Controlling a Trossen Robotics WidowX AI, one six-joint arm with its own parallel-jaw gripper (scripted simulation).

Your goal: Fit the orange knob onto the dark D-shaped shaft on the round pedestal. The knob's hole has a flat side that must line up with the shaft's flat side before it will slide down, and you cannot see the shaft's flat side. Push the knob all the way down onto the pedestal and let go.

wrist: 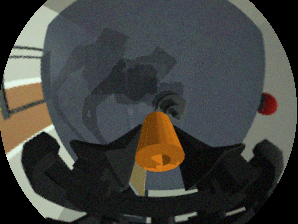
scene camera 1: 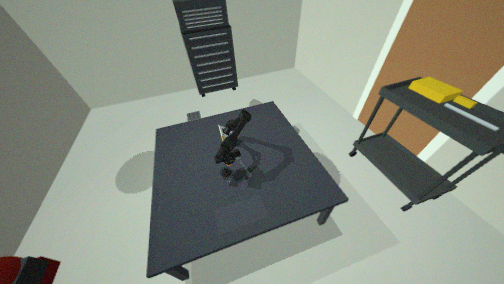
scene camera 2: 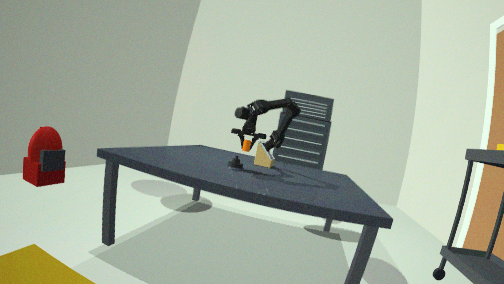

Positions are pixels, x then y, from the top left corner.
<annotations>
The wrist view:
my gripper: 157,127
orange knob: 159,149, held by my gripper
</annotations>
